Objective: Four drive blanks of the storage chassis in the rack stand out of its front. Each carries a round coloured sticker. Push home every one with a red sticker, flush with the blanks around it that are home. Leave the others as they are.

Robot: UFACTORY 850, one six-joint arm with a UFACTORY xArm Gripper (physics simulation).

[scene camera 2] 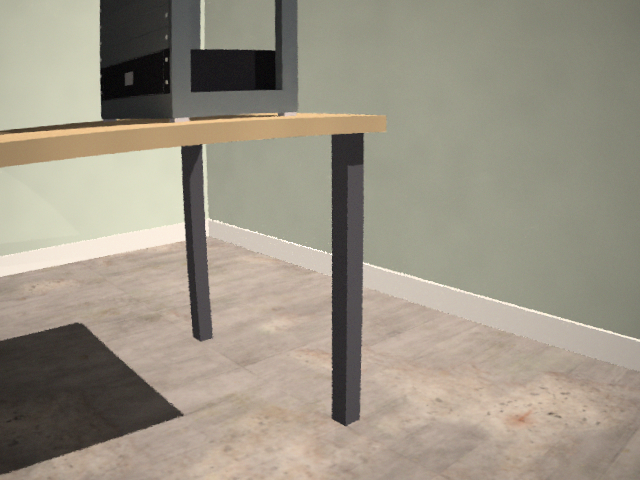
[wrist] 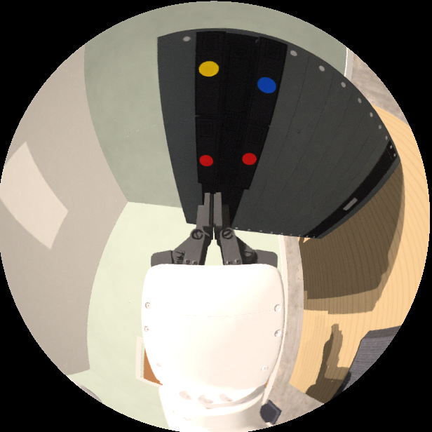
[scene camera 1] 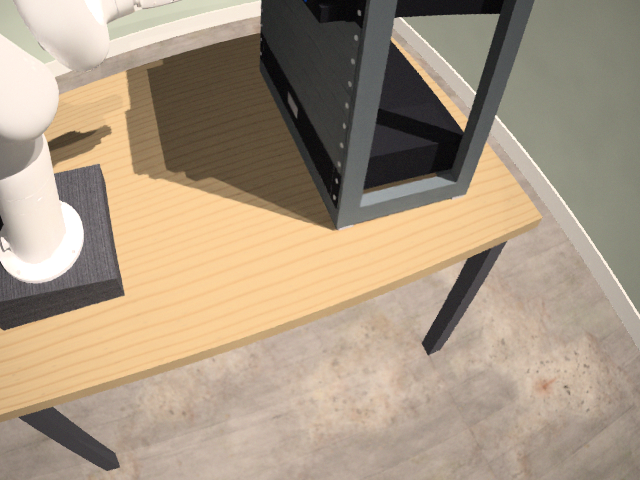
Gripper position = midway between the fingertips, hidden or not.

Note:
In view: my gripper (wrist: 213,201) and a rack (scene camera 1: 361,116).
The rack shows as well in scene camera 2 (scene camera 2: 151,66) and in the wrist view (wrist: 326,152).

